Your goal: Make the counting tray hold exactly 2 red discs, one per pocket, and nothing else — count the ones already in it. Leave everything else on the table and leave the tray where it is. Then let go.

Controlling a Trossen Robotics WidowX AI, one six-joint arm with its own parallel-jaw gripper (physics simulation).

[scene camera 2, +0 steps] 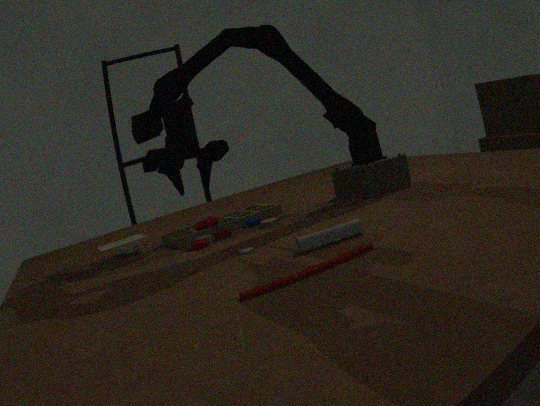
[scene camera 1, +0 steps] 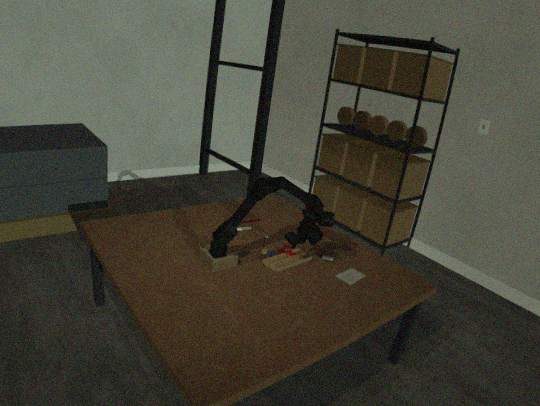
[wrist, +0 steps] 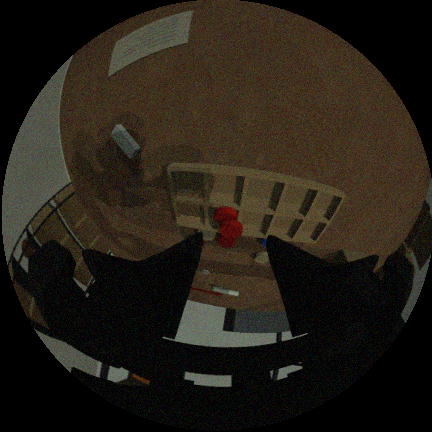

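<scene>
The counting tray (scene camera 1: 280, 265) (scene camera 2: 175, 241) (wrist: 256, 173) is a pale wooden grid with two rows of pockets. In the wrist view one red disc (wrist: 226, 213) is at a near-row pocket, second from the left. A second red disc (wrist: 232, 229) overlaps it and lies across the near rim. A third red disc (wrist: 227, 242) (scene camera 2: 222, 234) lies outside, beside the rim. Another red disc (scene camera 2: 199, 244) lies on the table. A blue disc (scene camera 2: 253, 221) (scene camera 1: 271, 255) and a beige disc (scene camera 2: 269, 220) (wrist: 261, 257) lie beside the tray. My gripper (scene camera 2: 196, 197) (wrist: 234, 238) is open and empty above the tray's near side.
A white cylinder (scene camera 2: 329, 236) (scene camera 1: 244, 229) and a red rod (scene camera 2: 305, 273) (scene camera 1: 251, 220) lie behind the tray. A small white disc (scene camera 2: 245, 250) lies nearby. A pale block (wrist: 126, 141) (scene camera 1: 327, 258) and a paper sheet (scene camera 1: 351, 276) (wrist: 152, 42) lie on the tray's other side.
</scene>
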